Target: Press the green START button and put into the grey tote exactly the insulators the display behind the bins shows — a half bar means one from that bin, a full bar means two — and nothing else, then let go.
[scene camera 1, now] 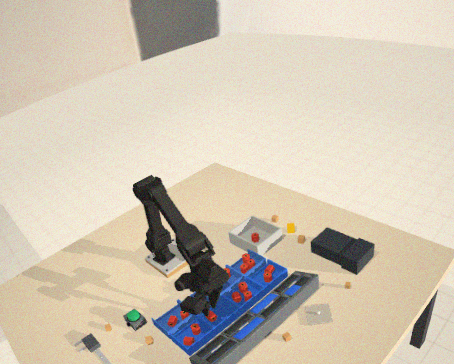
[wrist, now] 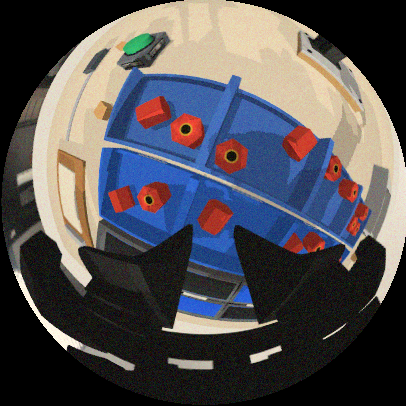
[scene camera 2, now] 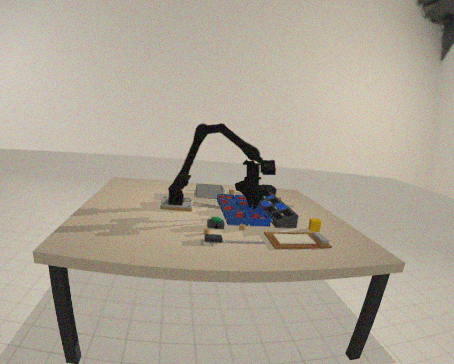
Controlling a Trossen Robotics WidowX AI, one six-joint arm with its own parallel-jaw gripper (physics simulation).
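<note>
In scene camera 1 I see my gripper [scene camera 1: 210, 312], along with a grey tote [scene camera 1: 270, 235] and a black box [scene camera 1: 352, 254]. The wrist view gives me the display [wrist: 103, 224]. My gripper is visible there as well [wrist: 213, 229], and so is the grey tote [wrist: 378, 195].
</note>
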